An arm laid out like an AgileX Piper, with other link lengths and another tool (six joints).
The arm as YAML. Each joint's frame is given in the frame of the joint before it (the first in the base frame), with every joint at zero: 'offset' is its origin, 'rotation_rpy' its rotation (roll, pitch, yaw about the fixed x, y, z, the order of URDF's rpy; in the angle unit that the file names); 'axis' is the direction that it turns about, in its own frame. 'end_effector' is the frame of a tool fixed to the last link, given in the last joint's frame.
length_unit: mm
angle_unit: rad
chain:
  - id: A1
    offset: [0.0, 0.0, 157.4]
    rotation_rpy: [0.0, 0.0, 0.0]
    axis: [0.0, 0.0, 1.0]
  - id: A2
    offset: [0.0, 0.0, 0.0]
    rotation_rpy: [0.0, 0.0, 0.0]
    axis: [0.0, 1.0, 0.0]
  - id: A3
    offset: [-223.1, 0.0, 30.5]
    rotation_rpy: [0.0, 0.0, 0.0]
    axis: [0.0, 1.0, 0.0]
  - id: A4
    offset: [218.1, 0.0, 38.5]
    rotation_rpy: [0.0, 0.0, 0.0]
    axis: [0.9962, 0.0, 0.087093]
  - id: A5
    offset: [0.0, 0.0, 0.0]
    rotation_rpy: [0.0, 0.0, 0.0]
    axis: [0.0, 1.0, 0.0]
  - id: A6
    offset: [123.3, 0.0, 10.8]
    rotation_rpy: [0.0, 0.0, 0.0]
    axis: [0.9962, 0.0, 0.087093]
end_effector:
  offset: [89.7, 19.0, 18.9]
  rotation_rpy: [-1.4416, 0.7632, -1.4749]
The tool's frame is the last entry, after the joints.
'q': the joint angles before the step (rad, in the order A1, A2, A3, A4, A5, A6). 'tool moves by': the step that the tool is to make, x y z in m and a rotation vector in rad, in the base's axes. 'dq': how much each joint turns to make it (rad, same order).
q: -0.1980, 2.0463, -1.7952, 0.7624, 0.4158, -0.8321
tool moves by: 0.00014, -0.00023, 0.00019, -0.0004, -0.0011, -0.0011
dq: 0.0001, 0.0000, 0.0000, 0.0000, -0.0017, 0.0000
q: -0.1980, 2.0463, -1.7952, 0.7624, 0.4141, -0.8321
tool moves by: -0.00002, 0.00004, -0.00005, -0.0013, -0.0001, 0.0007
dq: 0.0000, 0.0000, 0.0001, 0.0001, 0.0000, -0.0015
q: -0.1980, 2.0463, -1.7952, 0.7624, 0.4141, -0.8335
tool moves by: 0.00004, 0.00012, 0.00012, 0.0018, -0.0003, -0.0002
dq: 0.0000, 0.0000, 0.0000, 0.0019, 0.0001, -0.0001
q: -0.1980, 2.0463, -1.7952, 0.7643, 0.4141, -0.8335
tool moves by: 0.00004, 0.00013, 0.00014, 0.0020, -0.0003, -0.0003
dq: 0.0001, 0.0000, 0.0000, 0.0019, 0.0000, 0.0002
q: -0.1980, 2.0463, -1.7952, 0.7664, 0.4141, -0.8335
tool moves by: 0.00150, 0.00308, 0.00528, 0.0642, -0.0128, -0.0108
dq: 0.0001, 0.0000, 0.0000, 0.0662, 0.0000, 0.0002
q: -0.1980, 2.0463, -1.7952, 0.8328, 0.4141, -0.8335
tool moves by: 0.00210, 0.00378, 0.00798, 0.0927, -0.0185, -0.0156
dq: 0.0001, 0.0000, 0.0000, 0.0956, 0.0000, 0.0002
